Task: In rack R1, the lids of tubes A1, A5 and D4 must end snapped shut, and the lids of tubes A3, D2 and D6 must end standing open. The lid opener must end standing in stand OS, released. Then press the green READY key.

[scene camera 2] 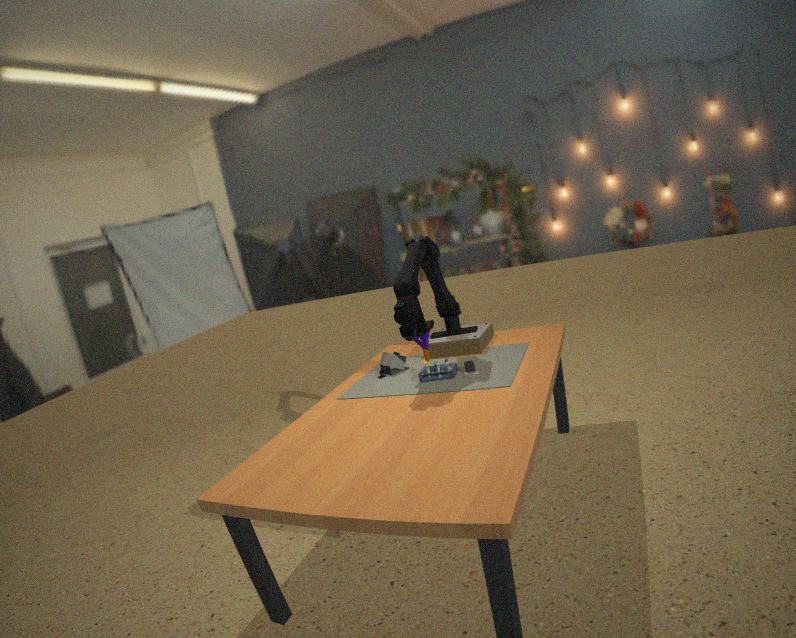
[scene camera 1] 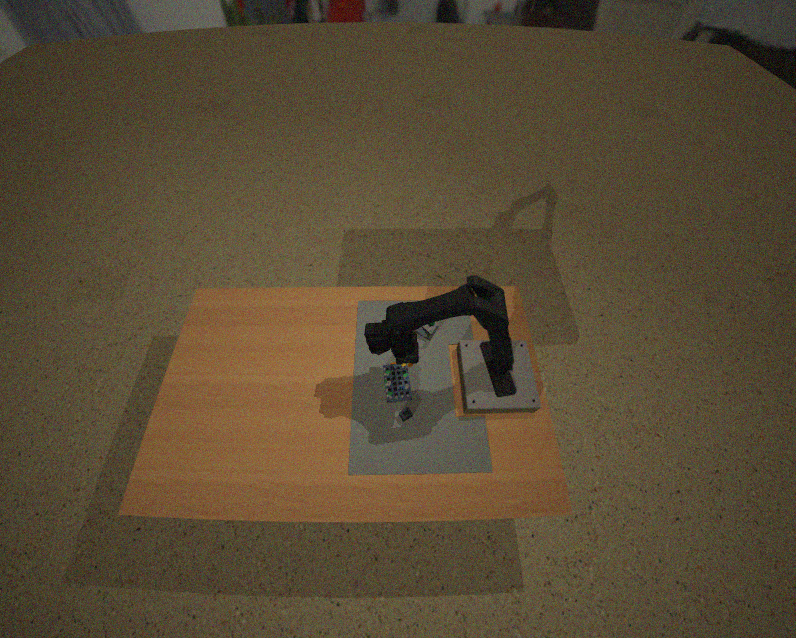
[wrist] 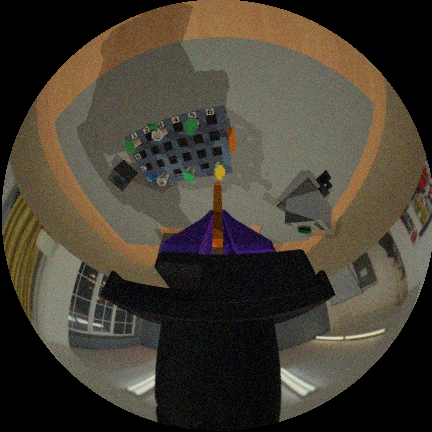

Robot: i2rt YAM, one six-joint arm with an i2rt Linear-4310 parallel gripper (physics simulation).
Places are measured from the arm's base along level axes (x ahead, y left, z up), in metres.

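Pixels of known places: gripper, fingertip midpoint: (scene camera 2: 426, 349) (scene camera 1: 411, 360) (wrist: 217, 214); arm's base, link origin: (scene camera 2: 454, 333) (scene camera 1: 497, 367).
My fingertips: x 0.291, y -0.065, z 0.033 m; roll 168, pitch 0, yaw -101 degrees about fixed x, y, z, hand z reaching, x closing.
Ahead of a thing's pixels: the offset from my fingertips to its top centre. "spot": to the spot under its first point. Level surfaces: height alone.
The blue rack R1 @(0.056 m ahead, 0.036 m left, 0.031 m down) (wrist: 219, 155) (scene camera 1: 397, 382) (scene camera 2: 439, 371) lies on the grey mat @(0.094 m down) (wrist: 282, 104) (scene camera 1: 434, 450). It holds several tubes with green, white, blue and yellow lids. My gripper (wrist: 217, 214) (scene camera 1: 403, 362) (scene camera 2: 423, 342), with purple fingers, is shut on the orange lid opener @(0.003 m ahead, 0.001 m right, 0.035 m up) (wrist: 217, 209). The opener's tip sits just before the yellow-lidded tube @(0.024 m ahead, 0.007 m right, 0.043 m down) (wrist: 219, 172) at the rack's near right corner. A green-lidded tube @(0.082 m ahead, 0.010 m left, 0.043 m down) (wrist: 191, 125) stands at column 5 of the far row. The dark stand OS @(0.045 m ahead, 0.156 m left, 0.062 m down) (wrist: 122, 174) (scene camera 1: 406, 414) sits left of the rack, empty. The green READY key (wrist: 304, 229) is on the grey console @(spot: 0.055 m back, 0.145 m right, 0.050 m down) (wrist: 306, 203).
The arm's base plate (scene camera 1: 522, 386) (scene camera 2: 459, 342) stands at the right of the mat. The console also shows in scene camera 2 (scene camera 2: 392, 363). An orange tab @(spot: 0.053 m ahead, 0.028 m right, 0.071 m down) (wrist: 231, 139) sticks out of the rack's right end. The wooden table @(0.097 m down) (scene camera 1: 256, 393) (scene camera 2: 408, 456) surrounds the mat.
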